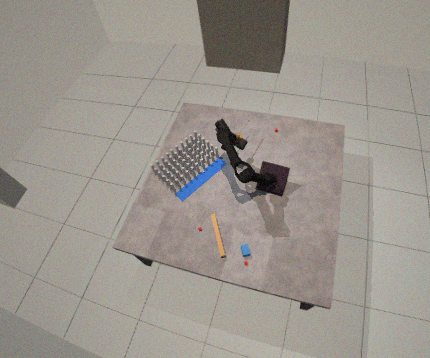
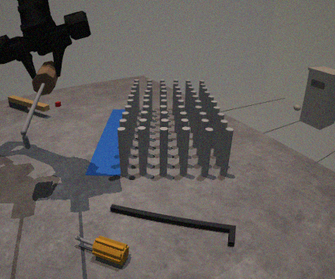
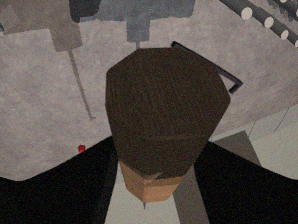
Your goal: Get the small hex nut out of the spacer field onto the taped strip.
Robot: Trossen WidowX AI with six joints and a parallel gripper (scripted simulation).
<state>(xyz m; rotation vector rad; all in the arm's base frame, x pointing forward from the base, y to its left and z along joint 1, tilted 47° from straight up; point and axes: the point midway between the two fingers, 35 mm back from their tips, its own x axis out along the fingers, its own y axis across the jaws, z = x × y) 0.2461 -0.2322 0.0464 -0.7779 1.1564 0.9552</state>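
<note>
Now: gripper tip 3 cm past the brown-handled tool, 10 cm to the left of it and 1 cm above it. Round my gripper tip: blue taped strip 19 cm ahead, 18 cm to the left, 23 cm below; then blue block 21 cm behind, 61 cm to the left, 21 cm below; then screwdriver 1 cm ahead, 20 cm to the right, 21 cm below.
</note>
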